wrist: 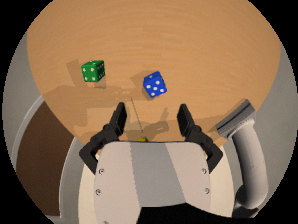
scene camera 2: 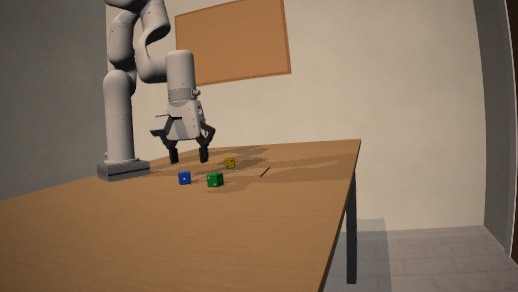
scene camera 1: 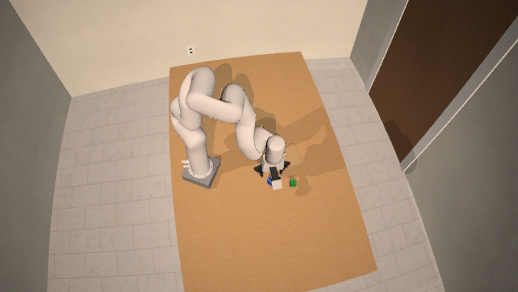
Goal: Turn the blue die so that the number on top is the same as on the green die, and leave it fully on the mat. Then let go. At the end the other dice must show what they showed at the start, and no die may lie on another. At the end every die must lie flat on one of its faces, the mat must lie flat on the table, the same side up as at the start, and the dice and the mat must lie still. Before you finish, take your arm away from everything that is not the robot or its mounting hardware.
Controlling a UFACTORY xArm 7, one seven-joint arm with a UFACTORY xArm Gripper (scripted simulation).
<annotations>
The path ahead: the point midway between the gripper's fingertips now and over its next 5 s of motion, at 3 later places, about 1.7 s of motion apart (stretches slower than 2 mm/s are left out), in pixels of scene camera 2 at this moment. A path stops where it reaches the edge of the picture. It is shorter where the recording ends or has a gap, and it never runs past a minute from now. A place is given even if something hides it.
The gripper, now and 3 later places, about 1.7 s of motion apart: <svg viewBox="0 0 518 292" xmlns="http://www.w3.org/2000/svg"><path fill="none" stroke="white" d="M189 162L222 128L182 126L178 132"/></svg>
</annotations>
